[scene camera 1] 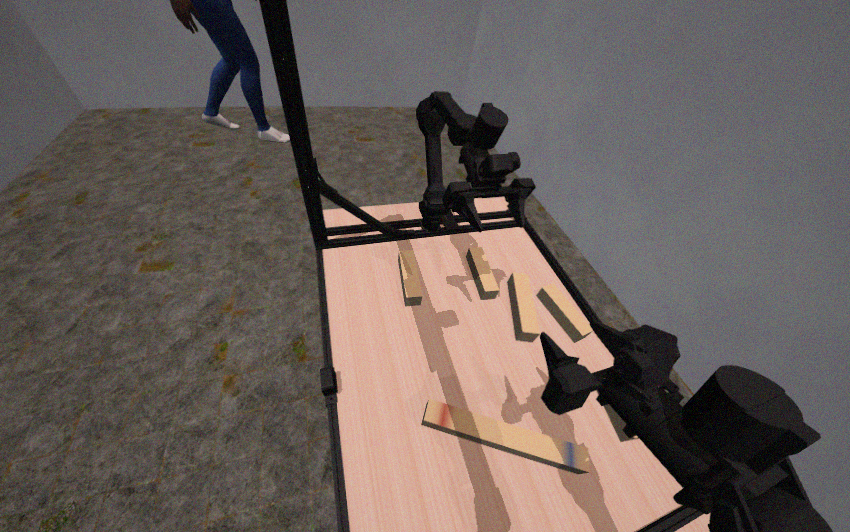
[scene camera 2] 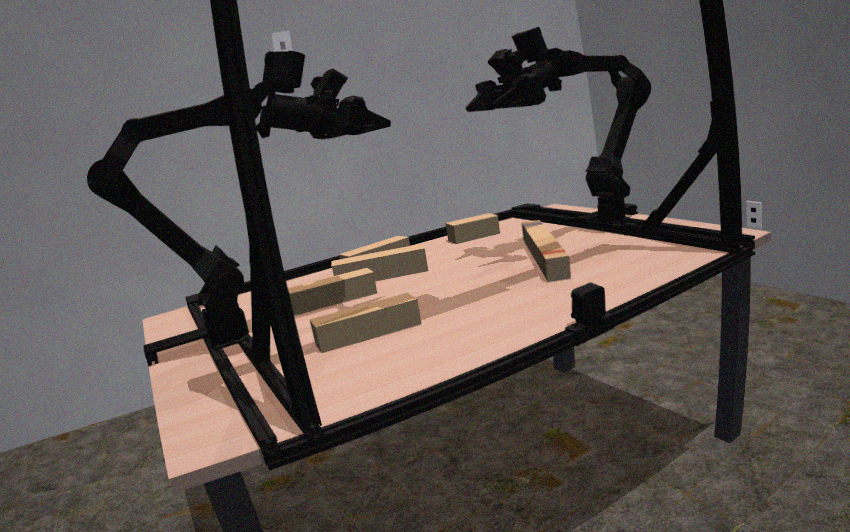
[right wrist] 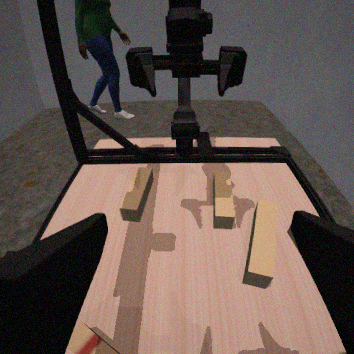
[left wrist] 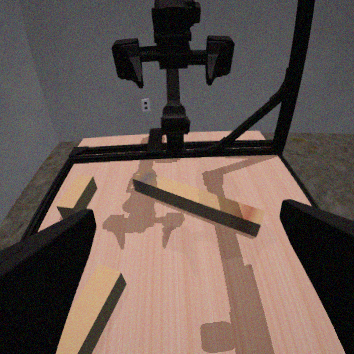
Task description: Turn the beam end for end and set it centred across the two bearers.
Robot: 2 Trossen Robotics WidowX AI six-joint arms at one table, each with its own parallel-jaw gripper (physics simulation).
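Pixels of known places: left gripper, fingertip midpoint: (scene camera 1: 502, 229) (scene camera 2: 379, 125) (right wrist: 187, 93) (left wrist: 188, 214); right gripper, fingertip midpoint: (scene camera 1: 567, 327) (scene camera 2: 479, 108) (right wrist: 201, 222) (left wrist: 174, 82); left arm's base, origin of the base link: (scene camera 1: 430, 225) (scene camera 2: 228, 339) (right wrist: 184, 151); right arm's base, origin of the base link: (scene camera 2: 612, 220) (left wrist: 174, 147).
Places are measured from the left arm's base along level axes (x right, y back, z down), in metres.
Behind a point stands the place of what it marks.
The beam (scene camera 1: 498, 434) @(x 0.054, y -0.650, z -0.025 m) (scene camera 2: 544, 244) @(x 0.090, y -0.615, z -0.025 m) (left wrist: 195, 195) @(x 0.042, y -0.647, z -0.025 m) (right wrist: 89, 345) @(x 0.147, y -0.584, z -0.025 m) is a long wooden bar lying flat on the table; its red band is at its left end and its blue band at its right end in scene camera 1. Two plain blocks, one (scene camera 1: 410, 276) @(x 0.129, y -0.224, z -0.025 m) (scene camera 2: 366, 323) @(x 0.148, y -0.201, z -0.008 m) (right wrist: 136, 197) @(x 0.120, y -0.254, z -0.025 m) and another (scene camera 1: 483, 276) @(x -0.082, y -0.263, z -0.025 m) (scene camera 2: 358, 285) @(x -0.068, y -0.279, z -0.006 m) (right wrist: 224, 200) @(x -0.094, y -0.267, z -0.025 m), lie apart and roughly parallel and look like the bearers. My left gripper (scene camera 1: 502, 227) @(x 0.000, y -0.347, z -0.301 m) (scene camera 2: 389, 123) @(x 0.000, y -0.347, z -0.301 m) (left wrist: 188, 214) @(x 0.000, y -0.347, z -0.301 m) (right wrist: 187, 93) @(x 0.000, y -0.347, z -0.301 m) and my right gripper (scene camera 1: 567, 329) @(x 0.000, y -0.568, z -0.305 m) (scene camera 2: 466, 109) @(x 0.000, y -0.568, z -0.305 m) (left wrist: 174, 82) @(x 0.000, y -0.568, z -0.305 m) (right wrist: 201, 222) @(x 0.000, y -0.568, z -0.305 m) are open and empty, high above the table.
A plain block (scene camera 1: 525, 307) @(x -0.152, y -0.390, z -0.031 m) (scene camera 2: 388, 260) @(x -0.135, y -0.380, z -0.020 m) (right wrist: 262, 240) @(x -0.152, y -0.390, z -0.031 m) and a slanted one (scene camera 1: 566, 310) @(x -0.272, y -0.422, z -0.025 m) lie toward the rail at the right in scene camera 1. A shorter block (scene camera 2: 473, 227) @(x -0.244, y -0.668, z -0.012 m) (left wrist: 80, 192) @(x -0.248, y -0.670, z -0.028 m) lies near the beam's blue end. Black rails and posts border the table.
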